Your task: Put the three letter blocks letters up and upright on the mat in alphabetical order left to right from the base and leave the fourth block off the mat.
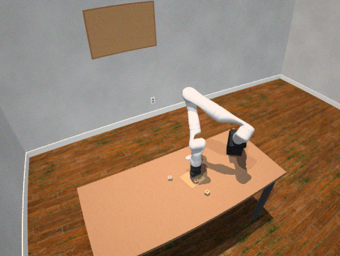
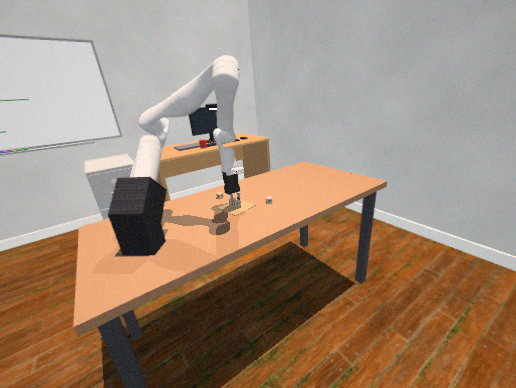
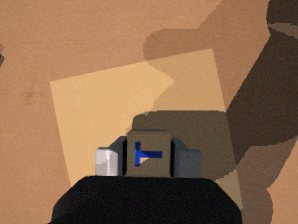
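My gripper is now 3 cm above the pale square mat. Round my hand: block: 5 cm to the left, 1 cm below.
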